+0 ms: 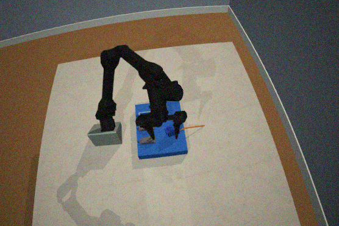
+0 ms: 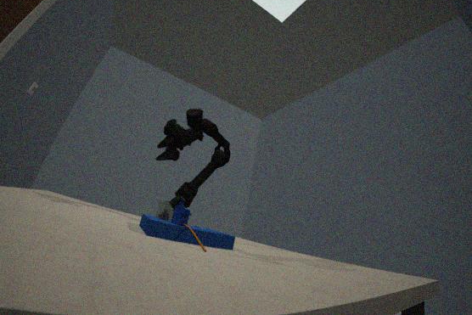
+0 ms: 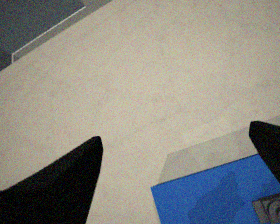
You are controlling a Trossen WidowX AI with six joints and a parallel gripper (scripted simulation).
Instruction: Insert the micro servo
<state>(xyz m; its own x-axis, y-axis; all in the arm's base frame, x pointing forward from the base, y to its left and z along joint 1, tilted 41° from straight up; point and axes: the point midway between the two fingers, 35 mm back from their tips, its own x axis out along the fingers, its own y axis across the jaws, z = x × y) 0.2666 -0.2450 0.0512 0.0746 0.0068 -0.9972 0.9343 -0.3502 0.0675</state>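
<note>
My gripper tip is 25 cm above the blue deck, 18 cm to the right of it and 3 cm short of it.
</note>
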